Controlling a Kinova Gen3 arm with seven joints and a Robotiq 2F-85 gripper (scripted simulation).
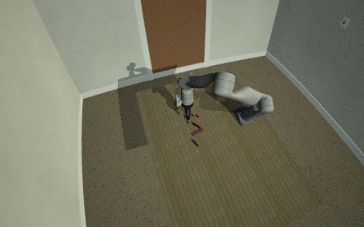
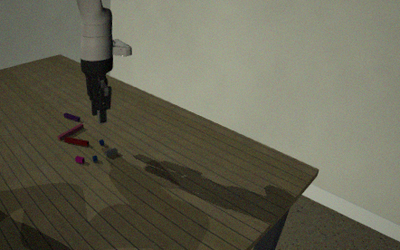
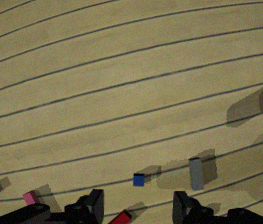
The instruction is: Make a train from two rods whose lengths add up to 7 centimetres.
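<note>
The grey rod lies 2 cm behind my hand, 5 cm to the right of it and 8 cm below it. The rest, counted from my hand: red rod: 4 cm behind, 6 cm to the left, 8 cm below; pink rod: 2 cm behind, 11 cm to the left, 8 cm below; magenta rod: 9 cm behind, 2 cm to the right, 8 cm below.
</note>
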